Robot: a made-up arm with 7 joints. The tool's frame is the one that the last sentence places.
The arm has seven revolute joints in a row. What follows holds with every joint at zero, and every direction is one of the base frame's.
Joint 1 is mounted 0.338 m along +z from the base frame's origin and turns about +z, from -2.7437 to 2.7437 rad.
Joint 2 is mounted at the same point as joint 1 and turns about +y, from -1.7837 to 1.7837 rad.
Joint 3 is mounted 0.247 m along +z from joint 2 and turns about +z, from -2.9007 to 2.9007 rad.
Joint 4 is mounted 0.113 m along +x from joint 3 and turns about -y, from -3.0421 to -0.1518 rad.
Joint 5 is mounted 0.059 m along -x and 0.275 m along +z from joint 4 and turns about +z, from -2.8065 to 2.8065 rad.
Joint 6 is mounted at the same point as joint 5 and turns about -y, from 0.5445 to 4.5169 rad.
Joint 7 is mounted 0.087 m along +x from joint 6 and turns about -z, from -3.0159 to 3.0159 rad.
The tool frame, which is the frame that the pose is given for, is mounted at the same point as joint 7; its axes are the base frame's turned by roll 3.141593, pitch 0 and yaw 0 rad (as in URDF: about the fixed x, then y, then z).
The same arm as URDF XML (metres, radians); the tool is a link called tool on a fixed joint. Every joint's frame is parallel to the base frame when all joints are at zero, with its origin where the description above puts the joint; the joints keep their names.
<robot name="arm">
<joint name="joint 1" type="revolute"><parent link="base"/><child link="link1"/><origin xyz="0 0 0.338" rpy="0 0 0"/><axis xyz="0 0 1"/><limit lower="-2.7437" upper="2.7437"/></joint>
<joint name="joint 2" type="revolute"><parent link="link1"/><child link="link2"/><origin xyz="0 0 0" rpy="0 0 0"/><axis xyz="0 1 0"/><limit lower="-1.7837" upper="1.7837"/></joint>
<joint name="joint 3" type="revolute"><parent link="link2"/><child link="link3"/><origin xyz="0 0 0.247" rpy="0 0 0"/><axis xyz="0 0 1"/><limit lower="-2.9007" upper="2.9007"/></joint>
<joint name="joint 4" type="revolute"><parent link="link3"/><child link="link4"/><origin xyz="0.113 0 0" rpy="0 0 0"/><axis xyz="0 -1 0"/><limit lower="-3.0421" upper="-0.1518"/></joint>
<joint name="joint 5" type="revolute"><parent link="link4"/><child link="link5"/><origin xyz="-0.059 0 0.275" rpy="0 0 0"/><axis xyz="0 0 1"/><limit lower="-2.8065" upper="2.8065"/></joint>
<joint name="joint 6" type="revolute"><parent link="link5"/><child link="link6"/><origin xyz="0 0 0" rpy="0 0 0"/><axis xyz="0 -1 0"/><limit lower="0.5445" upper="4.5169"/></joint>
<joint name="joint 7" type="revolute"><parent link="link6"/><child link="link7"/><origin xyz="0.087 0 0" rpy="0 0 0"/><axis xyz="0 0 -1"/><limit lower="-3.0159" upper="3.0159"/></joint>
<joint name="tool_fixed" type="fixed"><parent link="link7"/><child link="tool"/><origin xyz="0 0 0" rpy="-3.1416 0 0"/></joint>
<link name="base"/>
<link name="link1"/>
<link name="link2"/>
<link name="link3"/>
<link name="link4"/>
<link name="link5"/>
<link name="link6"/>
<link name="link7"/>
<link name="tool"/>
</robot>

